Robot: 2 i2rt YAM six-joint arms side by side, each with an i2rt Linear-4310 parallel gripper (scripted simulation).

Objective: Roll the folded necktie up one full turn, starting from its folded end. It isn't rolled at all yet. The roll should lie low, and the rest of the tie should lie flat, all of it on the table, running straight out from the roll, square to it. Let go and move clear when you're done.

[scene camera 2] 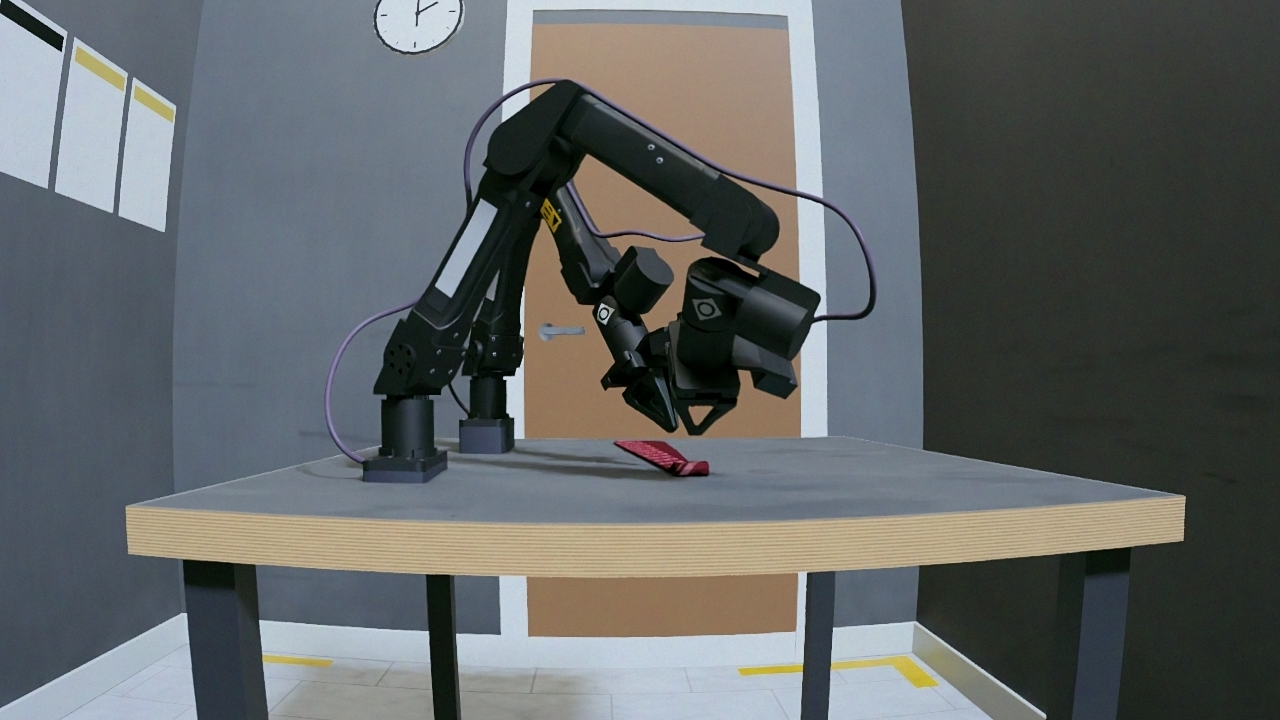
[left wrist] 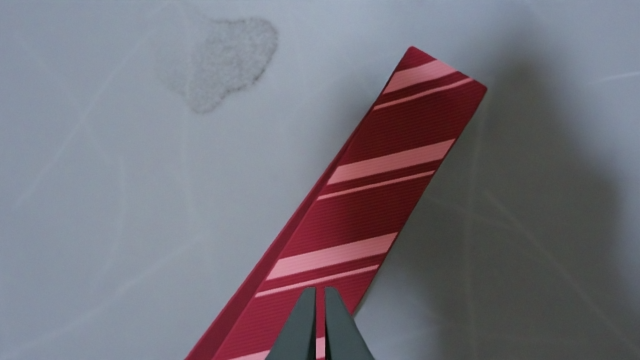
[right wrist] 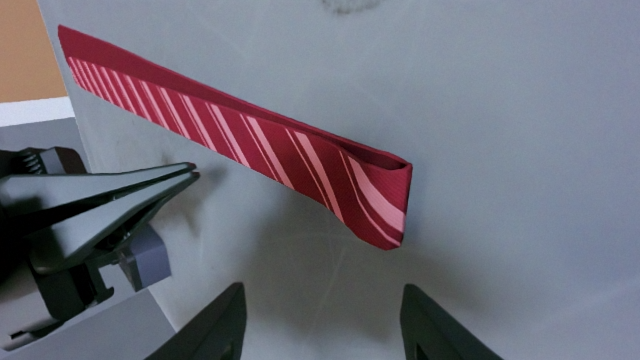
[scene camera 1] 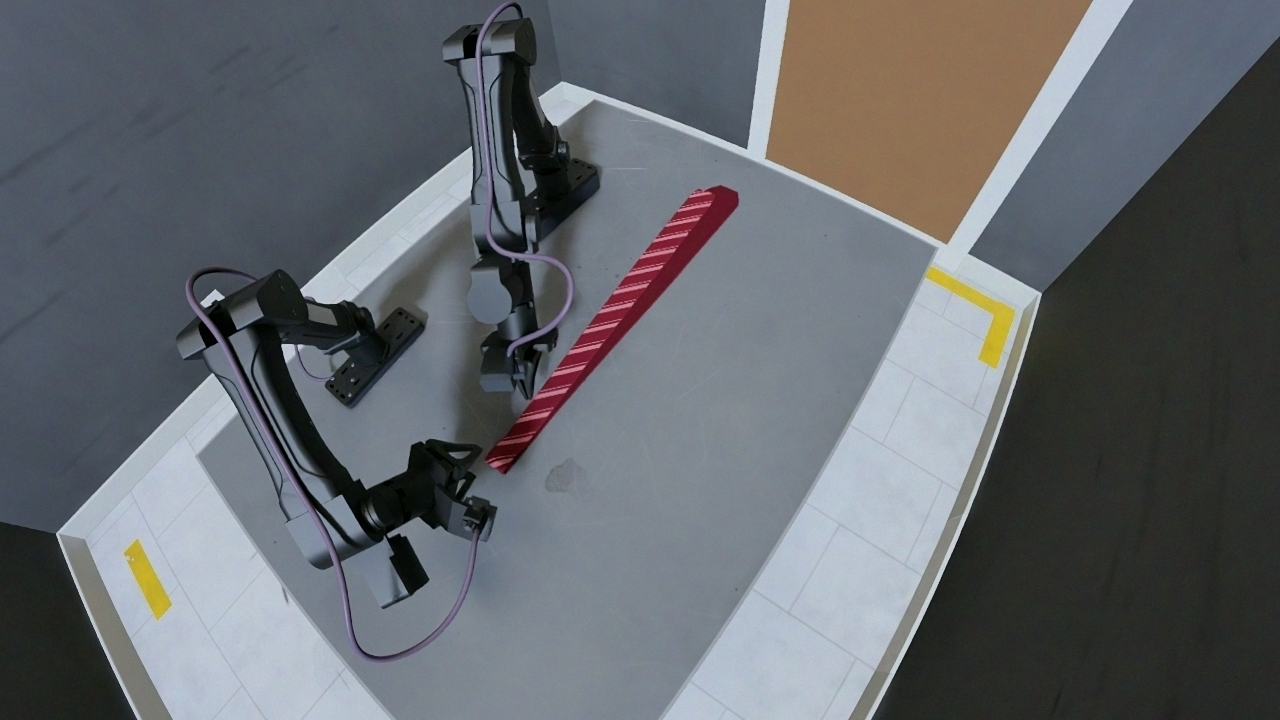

Labels:
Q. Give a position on a red striped necktie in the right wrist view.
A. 368,189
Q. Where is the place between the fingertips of my right gripper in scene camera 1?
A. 476,460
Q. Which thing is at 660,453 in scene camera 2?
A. A red striped necktie.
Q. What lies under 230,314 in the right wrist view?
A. My right gripper.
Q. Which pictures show my right gripper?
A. Scene camera 2, the right wrist view and scene camera 1 only.

